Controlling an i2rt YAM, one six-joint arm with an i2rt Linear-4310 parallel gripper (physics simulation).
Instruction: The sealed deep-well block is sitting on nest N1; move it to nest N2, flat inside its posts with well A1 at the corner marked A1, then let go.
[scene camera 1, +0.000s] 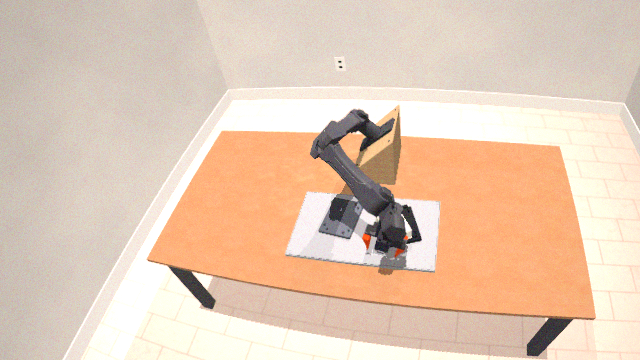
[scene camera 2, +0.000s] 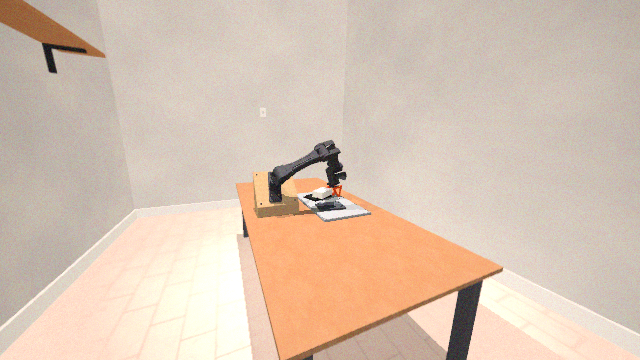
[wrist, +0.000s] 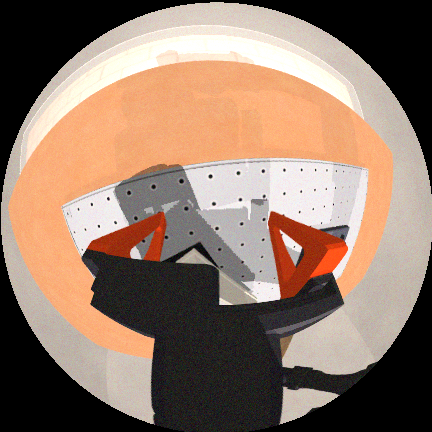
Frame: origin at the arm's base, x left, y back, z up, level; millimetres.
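Where they show: gripper, fingertip midpoint: (scene camera 2: 336, 195) (wrist: 216, 216); arm's base, link origin: (scene camera 1: 377, 135) (scene camera 2: 274, 186).
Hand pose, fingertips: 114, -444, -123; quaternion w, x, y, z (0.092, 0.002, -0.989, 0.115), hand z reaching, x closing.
Note:
Things, the pixels of their top centre, and the offset from my fingertips, as dx, dy, dz. Level surfaces: height alone.
- sealed deep-well block, top centre: (wrist: 209, 327) (scene camera 1: 393, 221) (scene camera 2: 322, 189) +19, +101, +51
- nest, top centre: (wrist: 321, 274) (scene camera 1: 341, 214) (scene camera 2: 330, 203) -179, +119, +13
- orange table, surface height: dz -22
The sealed deep-well block (scene camera 2: 322, 192) (wrist: 235, 291) is pale and blocky, and sits on a black nest (scene camera 1: 415, 227) (wrist: 212, 256). The arm hides most of the block in scene camera 1. The other nest (scene camera 1: 331, 226) (scene camera 2: 331, 205) (wrist: 342, 232) is a dark grey plate with small posts, to the left in scene camera 1, and holds no block. Nest labels and well A1 are not readable. My gripper (scene camera 1: 384, 248) (scene camera 2: 336, 191) (wrist: 216, 216) is open with its orange fingers wide apart. It is low over the board, at the block's front side, with nothing between the fingertips.
A white perforated board (scene camera 1: 306, 241) (scene camera 2: 345, 215) (wrist: 320, 175) lies under both nests on the orange table (scene camera 1: 500, 225) (scene camera 2: 360, 270) (wrist: 200, 110). The wooden wedge base (scene camera 1: 382, 169) (scene camera 2: 277, 208) carries the arm behind the board.

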